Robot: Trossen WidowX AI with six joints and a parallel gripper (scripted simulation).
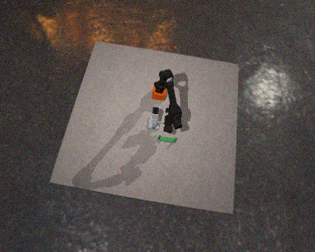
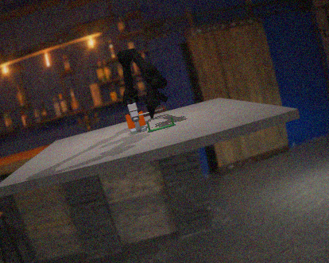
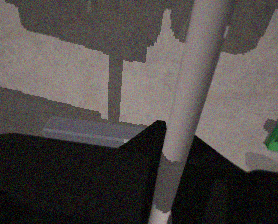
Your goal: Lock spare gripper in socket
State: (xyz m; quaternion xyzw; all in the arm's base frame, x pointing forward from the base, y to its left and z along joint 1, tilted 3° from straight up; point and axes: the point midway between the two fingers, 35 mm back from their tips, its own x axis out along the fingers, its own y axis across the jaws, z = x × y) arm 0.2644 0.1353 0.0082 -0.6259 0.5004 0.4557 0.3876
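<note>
Now: gripper tip 1 cm short of the mount and 8 cm to the left of it. From my gripper tip the other things lie so: green pin cradle 9 cm ahead, 4 cm to the left, 3 cm below; spare gripper 2 cm behind, 9 cm to the right, 6 cm above.
</note>
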